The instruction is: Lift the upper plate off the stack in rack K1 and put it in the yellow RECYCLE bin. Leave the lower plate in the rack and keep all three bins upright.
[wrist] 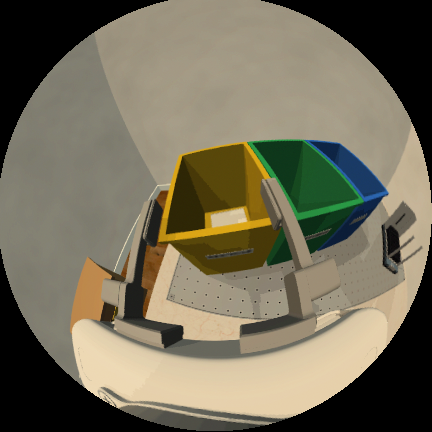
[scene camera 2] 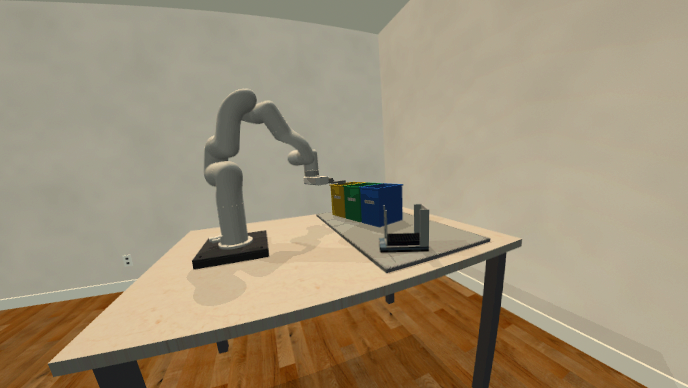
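Where they show: end effector, tool point: [wrist: 207, 212] [scene camera 2: 336, 181]; arm's base, origin of the base link: [scene camera 2: 236, 243].
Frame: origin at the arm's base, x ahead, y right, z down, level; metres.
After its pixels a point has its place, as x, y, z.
Note:
My gripper [scene camera 2: 342, 182] [wrist: 212, 212] @[0.544, -0.223, -0.178] is open and empty, at the rim of the yellow bin [scene camera 2: 338, 204] @[0.541, -0.203, -0.052] [wrist: 220, 175] @[0.706, -0.237, -0.095], with its fingers spread over the bin's mouth. A pale flat piece [wrist: 228, 218] @[0.664, -0.229, 0.004] shows at the bottom inside the yellow bin; it looks like a plate, but its wells are too small to tell. A dark plate [scene camera 2: 403, 238] @[0.521, 0.351, -0.014] [wrist: 393, 244] @[0.524, 0.330, -0.014] lies in the rack [scene camera 2: 424, 227] @[0.551, 0.416, -0.062] [wrist: 403, 218]. The green bin [scene camera 2: 352, 206] @[0.562, -0.078, -0.056] [wrist: 320, 182] @[0.654, -0.041, -0.116] and the blue bin [scene camera 2: 382, 206] @[0.620, 0.102, -0.074] [wrist: 356, 171] @[0.683, 0.088, -0.133] stand in a row with the yellow one, all three upright.
The bins and rack stand on a grey perforated board [scene camera 2: 350, 235] @[0.436, 0.124, 0.019] [wrist: 227, 296] @[0.485, -0.221, 0.019] on the table [scene camera 2: 300, 285] @[0.153, 0.369, 0.032]. The green bin is directly beside the right finger in the wrist view. The rack has a tall panel and thin posts.

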